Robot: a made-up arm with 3 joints. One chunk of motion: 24 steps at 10 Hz.
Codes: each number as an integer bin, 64 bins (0 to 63) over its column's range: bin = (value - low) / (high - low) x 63, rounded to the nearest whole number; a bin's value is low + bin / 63 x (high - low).
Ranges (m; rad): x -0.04..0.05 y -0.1..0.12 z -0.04..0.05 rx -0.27..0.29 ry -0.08..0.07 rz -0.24..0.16
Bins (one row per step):
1: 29 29 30 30 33 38
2: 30 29 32 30 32 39
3: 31 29 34 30 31 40
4: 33 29 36 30 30 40
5: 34 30 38 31 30 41
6: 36 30 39 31 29 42
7: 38 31 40 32 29 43
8: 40 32 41 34 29 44
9: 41 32 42 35 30 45
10: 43 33 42 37 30 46
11: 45 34 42 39 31 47
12: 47 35 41 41 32 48
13: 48 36 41 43 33 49
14: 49 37 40 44 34 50
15: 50 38 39 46 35 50
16: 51 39 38 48 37 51
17: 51 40 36 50 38 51
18: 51 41 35 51 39 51
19: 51 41 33 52 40 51
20: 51 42 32 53 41 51
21: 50 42 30 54 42 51
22: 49 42 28 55 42 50
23: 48 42 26 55 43 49
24: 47 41 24 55 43 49
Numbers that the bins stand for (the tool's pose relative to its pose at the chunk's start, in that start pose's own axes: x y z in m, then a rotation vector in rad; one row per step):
1: 0.0014 0.0013 0.0029 -0.0033 -0.0014 0.0013
2: 0.0029 0.0013 0.0057 -0.0033 -0.0038 0.0076
3: 0.0043 0.0013 0.0086 -0.0033 -0.0062 0.0140
4: 0.0071 0.0013 0.0114 -0.0033 -0.0086 0.0140
5: 0.0086 0.0048 0.0143 0.0056 -0.0086 0.0203
6: 0.0114 0.0048 0.0157 0.0056 -0.0110 0.0267
7: 0.0143 0.0083 0.0171 0.0144 -0.0110 0.0330
8: 0.0171 0.0117 0.0186 0.0322 -0.0110 0.0394
9: 0.0186 0.0117 0.0200 0.0411 -0.0086 0.0457
10: 0.0214 0.0152 0.0200 0.0589 -0.0086 0.0521
11: 0.0243 0.0187 0.0200 0.0767 -0.0062 0.0584
12: 0.0271 0.0222 0.0186 0.0944 -0.0038 0.0648
13: 0.0286 0.0257 0.0186 0.1122 -0.0014 0.0711
14: 0.0300 0.0292 0.0171 0.1211 0.0010 0.0775
15: 0.0314 0.0327 0.0157 0.1389 0.0033 0.0775
16: 0.0329 0.0362 0.0143 0.1567 0.0081 0.0838
17: 0.0329 0.0397 0.0114 0.1744 0.0105 0.0838
18: 0.0329 0.0432 0.0100 0.1833 0.0129 0.0838
19: 0.0329 0.0432 0.0071 0.1922 0.0152 0.0838
20: 0.0329 0.0467 0.0057 0.2011 0.0176 0.0838
21: 0.0314 0.0467 0.0029 0.2100 0.0200 0.0838
22: 0.0300 0.0467 0.0000 0.2189 0.0200 0.0775
23: 0.0286 0.0467 -0.0029 0.2189 0.0224 0.0711
24: 0.0271 0.0432 -0.0057 0.2189 0.0224 0.0711

